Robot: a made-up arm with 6 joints.
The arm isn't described. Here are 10 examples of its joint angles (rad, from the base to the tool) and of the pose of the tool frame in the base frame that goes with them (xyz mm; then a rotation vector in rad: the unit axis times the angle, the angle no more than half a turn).
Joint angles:
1: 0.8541 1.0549 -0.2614 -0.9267 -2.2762 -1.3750
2: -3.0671 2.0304 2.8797 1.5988 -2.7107 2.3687
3: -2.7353 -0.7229 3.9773 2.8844 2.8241 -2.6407
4: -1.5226 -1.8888 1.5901 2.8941 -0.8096 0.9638
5: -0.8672 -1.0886 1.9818 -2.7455 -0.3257 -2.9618
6: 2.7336 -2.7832 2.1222 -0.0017 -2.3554 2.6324
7: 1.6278 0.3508 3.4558 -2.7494 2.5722 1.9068
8: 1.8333 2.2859 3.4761 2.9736 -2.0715 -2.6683
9: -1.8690 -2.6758 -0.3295 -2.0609 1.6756 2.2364
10: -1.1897 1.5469 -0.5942 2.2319 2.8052 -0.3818
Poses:
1: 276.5 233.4 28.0 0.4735 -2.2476 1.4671
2: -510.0 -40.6 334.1 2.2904 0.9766 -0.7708
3: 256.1 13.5 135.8 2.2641 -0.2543 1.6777
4: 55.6 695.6 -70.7 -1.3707 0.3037 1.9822
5: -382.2 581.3 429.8 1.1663 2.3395 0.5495
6: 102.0 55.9 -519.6 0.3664 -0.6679 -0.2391
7: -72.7 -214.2 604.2 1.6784 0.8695 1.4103
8: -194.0 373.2 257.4 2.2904 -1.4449 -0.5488
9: 147.3 332.2 140.9 -0.1165 -2.0679 -1.9779
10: 151.5 -226.5 -133.3 1.4660 -1.0919 0.7619
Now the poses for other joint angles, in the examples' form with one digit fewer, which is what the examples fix.
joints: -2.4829 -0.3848 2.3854 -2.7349 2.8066 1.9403
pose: 413 213 711 0.588 -1.939 -1.954
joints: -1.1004 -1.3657 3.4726 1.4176 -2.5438 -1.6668
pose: -126 217 -64 1.118 -1.380 2.042
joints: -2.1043 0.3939 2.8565 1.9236 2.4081 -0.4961
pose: 115 133 701 2.329 -1.834 -0.689
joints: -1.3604 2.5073 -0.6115 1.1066 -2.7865 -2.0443
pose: -63 100 -218 2.024 -2.253 0.227
